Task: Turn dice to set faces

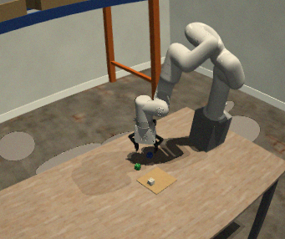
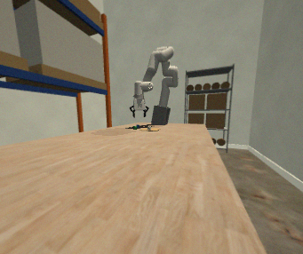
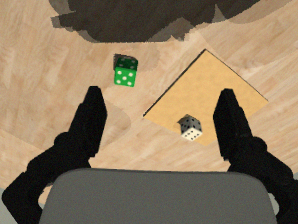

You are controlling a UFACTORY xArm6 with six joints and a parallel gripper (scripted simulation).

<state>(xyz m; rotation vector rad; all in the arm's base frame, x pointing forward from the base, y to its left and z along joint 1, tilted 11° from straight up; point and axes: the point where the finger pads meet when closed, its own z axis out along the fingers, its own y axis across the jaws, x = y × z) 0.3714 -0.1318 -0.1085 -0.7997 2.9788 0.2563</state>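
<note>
Now: hand 100 mm above the blue die, 60 mm past it and 40 mm to the left of it. The rest, counted from my hand: green die (100 mm below, 50 mm ahead, 20 mm to the right); then tan mat (110 mm to the left, 110 mm below, 50 mm ahead); then white die (110 mm to the left, 90 mm below, 90 mm ahead).
</note>
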